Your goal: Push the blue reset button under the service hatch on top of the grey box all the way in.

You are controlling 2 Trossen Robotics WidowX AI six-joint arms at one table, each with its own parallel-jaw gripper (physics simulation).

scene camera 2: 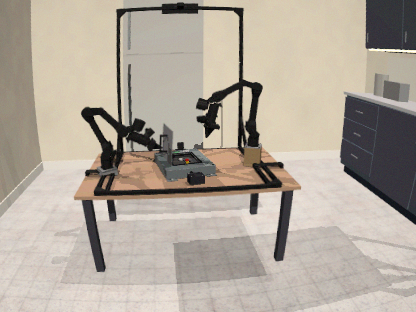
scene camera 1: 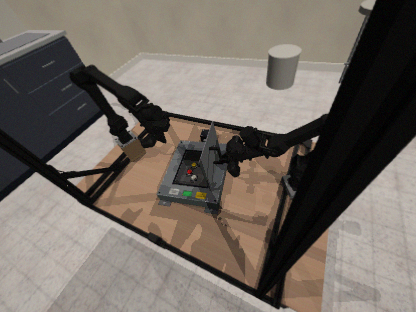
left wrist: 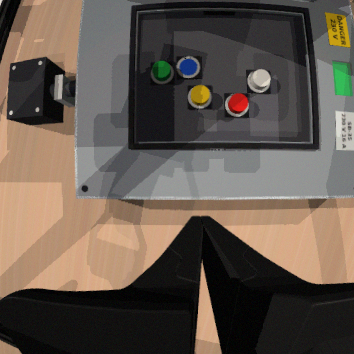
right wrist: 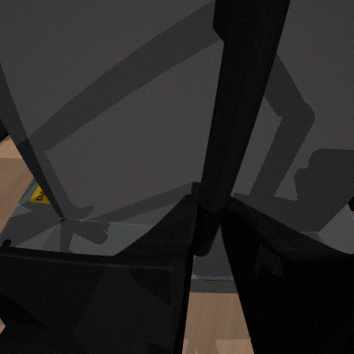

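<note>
The grey box [scene camera 1: 170,172] [scene camera 2: 190,172] [left wrist: 280,175] lies on the table with its service hatch [scene camera 1: 206,162] [scene camera 2: 168,137] [right wrist: 125,125] standing upright. In the left wrist view the blue button [left wrist: 188,66] is uncovered in the dark recess, between the green button [left wrist: 161,71] and the yellow button [left wrist: 200,94]. Its cap looks low in its pale ring, lower than the caps beside it. My left gripper [scene camera 1: 164,141] [scene camera 2: 208,136] [left wrist: 199,223] is shut and empty, raised beside the box, clear of the buttons. My right gripper [scene camera 1: 220,161] [scene camera 2: 161,148] [right wrist: 206,203] is shut on the hatch's black bar handle [right wrist: 235,115].
A red button [left wrist: 237,103] and a white button [left wrist: 259,80] also stand in the recess. A green indicator [scene camera 1: 187,193] [left wrist: 343,78] shows on the box top beside labels. A black block [scene camera 2: 196,178] [left wrist: 35,91] sits at the box's side. Black frame bars edge the table.
</note>
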